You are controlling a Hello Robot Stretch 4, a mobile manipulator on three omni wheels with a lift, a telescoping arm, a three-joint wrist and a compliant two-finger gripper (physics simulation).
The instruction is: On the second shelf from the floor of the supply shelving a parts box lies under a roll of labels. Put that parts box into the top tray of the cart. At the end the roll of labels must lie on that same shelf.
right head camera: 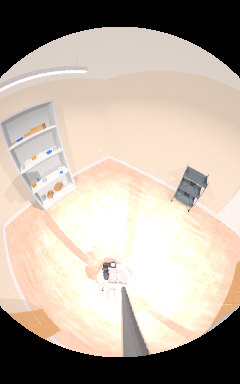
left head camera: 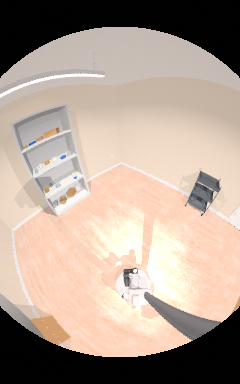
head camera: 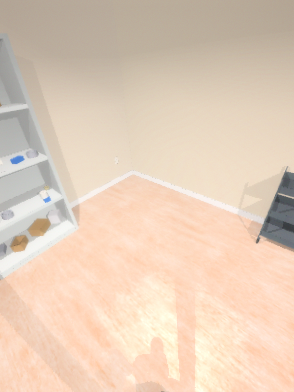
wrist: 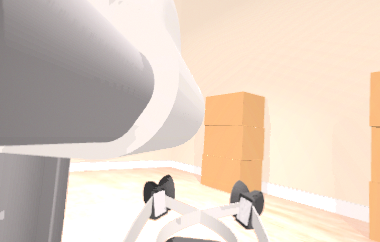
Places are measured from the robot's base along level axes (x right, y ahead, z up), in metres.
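Pixels of known places: gripper, fingertip midpoint: (left head camera: 126,297) (wrist: 202,191).
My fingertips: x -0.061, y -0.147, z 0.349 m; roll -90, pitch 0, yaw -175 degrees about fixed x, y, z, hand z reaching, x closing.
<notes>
Behind a point stands the place of what it marks.
The grey supply shelving (head camera: 37,135) {z 1.156, x -0.992, y 1.702 m} (left head camera: 65,117) {z 1.640, x -1.055, y 1.758 m} (right head camera: 52,115) {z 1.590, x -1.021, y 1.728 m} stands at the left of the head views. On its second shelf from the floor, near the right end, a small white thing (head camera: 43,194) {z 0.598, x -1.098, y 1.582 m} sits on a blue thing (head camera: 47,199) {z 0.534, x -1.079, y 1.580 m}; they look like the roll of labels on the parts box, but are too small to tell surely. The dark cart (left head camera: 199,202) {z 0.105, x 1.441, y 1.283 m} (right head camera: 186,199) {z 0.105, x 1.416, y 1.239 m} stands at the right by the wall, its top tray (head camera: 290,184) {z 0.635, x 1.299, y 1.433 m} (left head camera: 209,180) {z 0.635, x 1.454, y 1.346 m} (right head camera: 197,175) {z 0.638, x 1.475, y 1.357 m} partly cut off in the head view. My gripper (wrist: 202,191) {z 0.349, x -0.061, y -0.147 m} is open with nothing between its fingertips, far from both.
Brown boxes (head camera: 39,227) {z 0.149, x -1.330, y 1.575 m} lie on the bottom shelf, and a grey round thing (head camera: 7,215) {z 0.549, x -1.357, y 1.330 m} is left of the blue thing. In the wrist view, stacked cartons (wrist: 233,142) {z 0.376, x -0.133, y -1.752 m} stand by a wall, with another stack (wrist: 375,155) {z 0.371, x -0.790, y -1.151 m} at the right edge. Floor lies between shelving and cart.
</notes>
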